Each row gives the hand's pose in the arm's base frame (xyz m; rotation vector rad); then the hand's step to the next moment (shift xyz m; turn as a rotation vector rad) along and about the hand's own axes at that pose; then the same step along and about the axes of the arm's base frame.
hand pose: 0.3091 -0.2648 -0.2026 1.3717 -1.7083 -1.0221
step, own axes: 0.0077 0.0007 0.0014 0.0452 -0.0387 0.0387
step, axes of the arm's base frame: -0.0030 -0.0073 0.0004 -0.0265 -0.0435 -0.0495
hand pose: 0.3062 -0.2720 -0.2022 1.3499 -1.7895 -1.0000
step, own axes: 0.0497 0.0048 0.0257 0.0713 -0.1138 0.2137
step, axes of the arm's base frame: -0.0360 -0.0428 -0.0049 -0.1491 -0.0504 -0.1973
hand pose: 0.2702 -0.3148 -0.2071 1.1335 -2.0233 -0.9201
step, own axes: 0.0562 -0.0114 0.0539 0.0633 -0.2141 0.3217
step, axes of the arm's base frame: -0.0616 -0.0399 -0.0286 -0.1868 -0.0533 -0.3400
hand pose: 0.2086 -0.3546 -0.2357 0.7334 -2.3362 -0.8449
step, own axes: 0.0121 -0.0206 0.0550 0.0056 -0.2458 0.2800
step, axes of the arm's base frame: -0.0377 0.0005 -0.0466 -0.1099 -0.0535 -0.3520
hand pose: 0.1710 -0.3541 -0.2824 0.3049 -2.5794 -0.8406
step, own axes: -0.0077 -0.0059 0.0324 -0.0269 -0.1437 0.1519
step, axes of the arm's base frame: -0.0070 0.0144 -0.0298 -0.0321 -0.0275 -0.2066
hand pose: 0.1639 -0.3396 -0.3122 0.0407 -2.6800 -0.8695
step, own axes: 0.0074 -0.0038 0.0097 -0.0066 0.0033 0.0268
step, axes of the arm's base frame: -0.0103 0.0015 -0.0074 -0.0019 0.0187 -0.0205
